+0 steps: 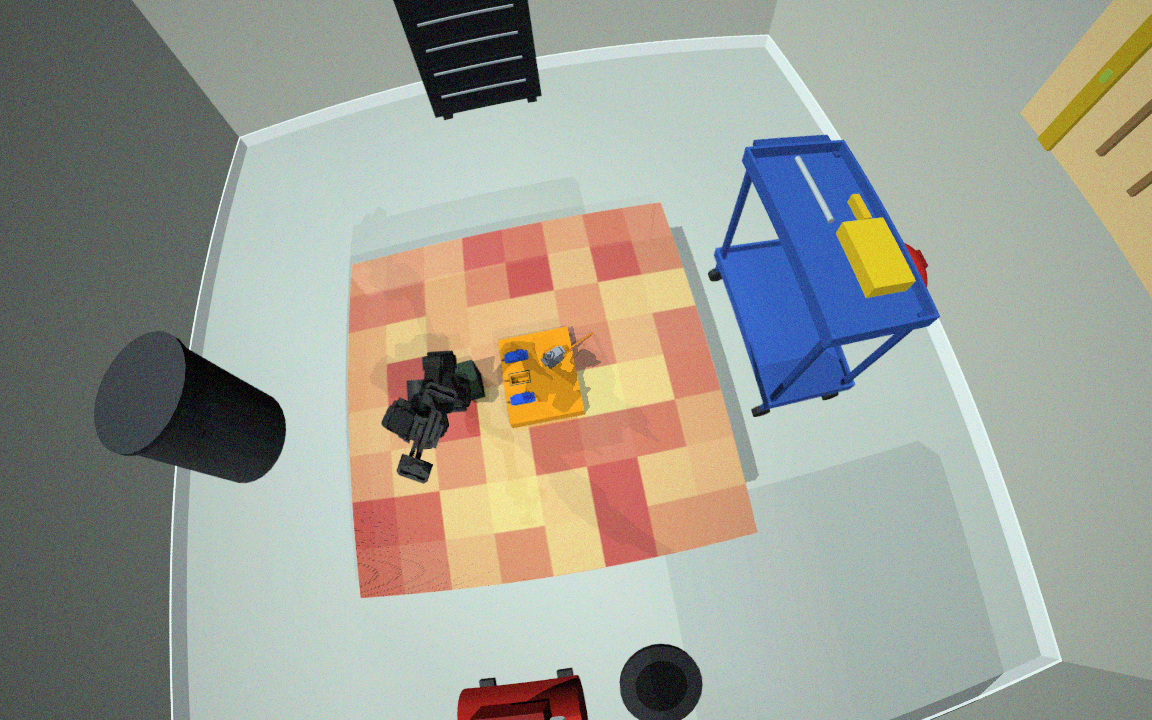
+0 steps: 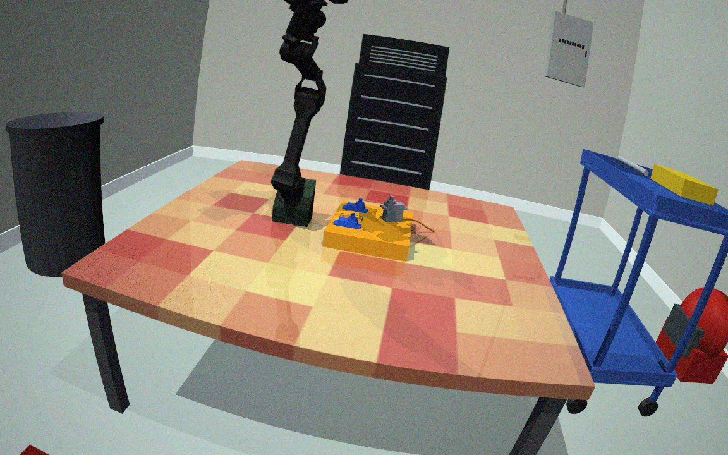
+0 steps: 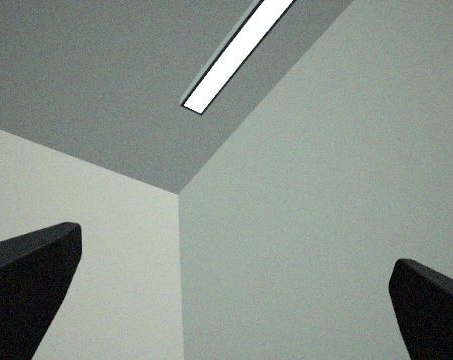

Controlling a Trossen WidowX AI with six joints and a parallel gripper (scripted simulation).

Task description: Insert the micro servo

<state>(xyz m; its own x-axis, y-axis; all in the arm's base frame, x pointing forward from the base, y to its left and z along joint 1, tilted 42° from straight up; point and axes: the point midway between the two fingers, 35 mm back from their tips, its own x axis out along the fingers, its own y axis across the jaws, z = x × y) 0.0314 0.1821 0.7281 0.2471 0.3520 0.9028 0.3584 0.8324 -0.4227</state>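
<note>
Now: the deck 15 cm ahead of my gripper tip, 38 cm to the left of it and 74 cm below it.
</note>
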